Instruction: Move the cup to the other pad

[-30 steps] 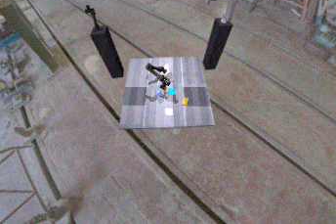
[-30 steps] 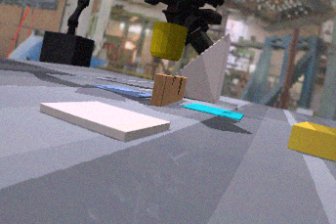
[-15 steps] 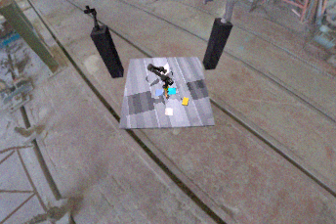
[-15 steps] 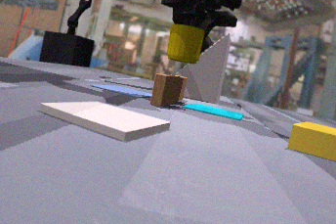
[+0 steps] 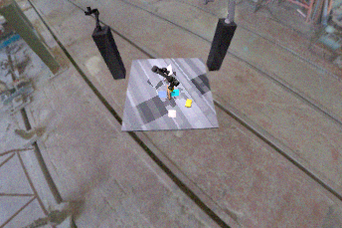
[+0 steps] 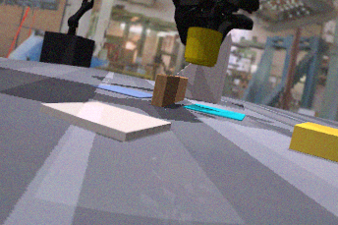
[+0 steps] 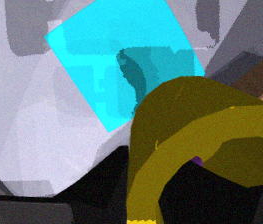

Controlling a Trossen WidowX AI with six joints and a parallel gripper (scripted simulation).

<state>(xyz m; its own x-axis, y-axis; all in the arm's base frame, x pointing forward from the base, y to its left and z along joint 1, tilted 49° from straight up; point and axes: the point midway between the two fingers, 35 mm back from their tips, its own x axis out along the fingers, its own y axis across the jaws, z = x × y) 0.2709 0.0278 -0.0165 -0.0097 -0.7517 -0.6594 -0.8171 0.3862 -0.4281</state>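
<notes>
The cyan pad is 130 mm below my gripper tip, 40 mm to the left of it and 20 mm ahead of it. Round my gripper tip: purple marble (40 mm to the right, 20 mm below, 20 mm ahead); yellow cup (20 mm to the right, 20 mm ahead); brown block (100 mm below, 60 mm to the right, 20 mm ahead).
</notes>
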